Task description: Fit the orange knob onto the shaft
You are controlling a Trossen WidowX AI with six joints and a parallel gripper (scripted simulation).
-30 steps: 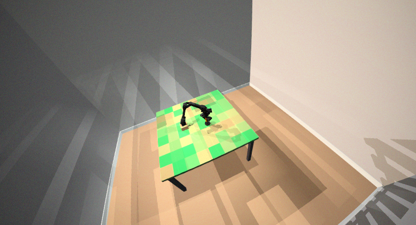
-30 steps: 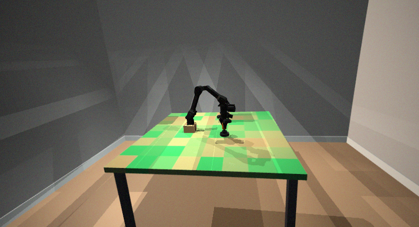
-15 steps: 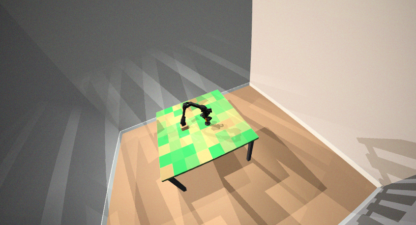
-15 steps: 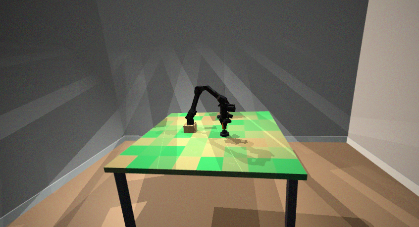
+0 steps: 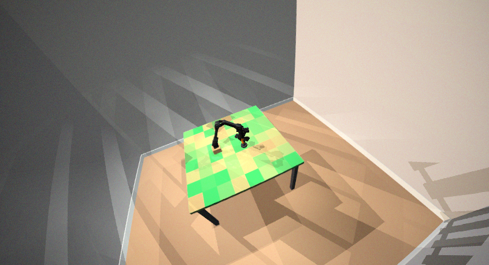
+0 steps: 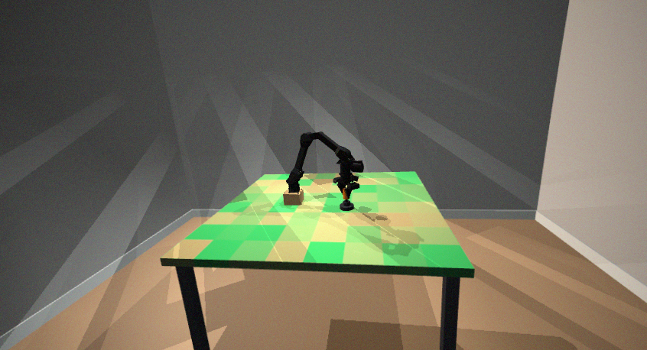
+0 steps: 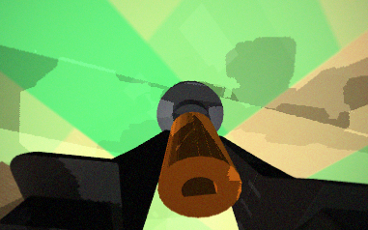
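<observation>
The orange knob lies 2 cm above my gripper tip. The rest, counted from my gripper tip: round pedestal (4 cm below).
</observation>
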